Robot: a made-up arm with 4 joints.
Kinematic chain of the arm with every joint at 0, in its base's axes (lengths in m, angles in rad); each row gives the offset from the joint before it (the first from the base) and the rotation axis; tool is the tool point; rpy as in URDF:
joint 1: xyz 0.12 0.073 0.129 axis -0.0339 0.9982 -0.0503
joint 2: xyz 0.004 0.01 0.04 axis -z
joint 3: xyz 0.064 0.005 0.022 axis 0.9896 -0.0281 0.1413
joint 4: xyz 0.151 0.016 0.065 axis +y
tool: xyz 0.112 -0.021 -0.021 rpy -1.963 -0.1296 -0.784
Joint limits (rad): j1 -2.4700..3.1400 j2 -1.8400..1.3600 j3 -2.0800..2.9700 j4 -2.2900..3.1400
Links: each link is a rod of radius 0.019 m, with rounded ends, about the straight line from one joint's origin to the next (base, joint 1, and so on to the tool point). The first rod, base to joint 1, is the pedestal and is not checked.
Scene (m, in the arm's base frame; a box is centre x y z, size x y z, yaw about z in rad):
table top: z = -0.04
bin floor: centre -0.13 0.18 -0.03 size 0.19 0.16 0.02 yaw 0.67
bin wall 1: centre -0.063 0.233 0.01 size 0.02 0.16 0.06 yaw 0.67
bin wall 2: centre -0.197 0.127 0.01 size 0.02 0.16 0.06 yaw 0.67
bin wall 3: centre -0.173 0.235 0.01 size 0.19 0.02 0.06 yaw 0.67
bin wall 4: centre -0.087 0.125 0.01 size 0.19 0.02 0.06 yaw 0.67
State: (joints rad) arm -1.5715 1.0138 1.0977 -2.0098
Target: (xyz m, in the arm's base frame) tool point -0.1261 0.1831 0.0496
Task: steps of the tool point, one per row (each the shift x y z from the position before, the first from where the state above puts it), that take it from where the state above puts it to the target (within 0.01 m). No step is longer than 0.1 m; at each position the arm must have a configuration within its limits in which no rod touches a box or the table.
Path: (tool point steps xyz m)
1: -0.0375 0.0232 0.0463
2: -0.0450 0.0464 0.0261
3: -0.0417 0.0648 -0.0016
4: -0.0258 0.0752 -0.0301
5: 0.0015 0.0755 -0.0521
6: 0.0344 0.0656 -0.0613

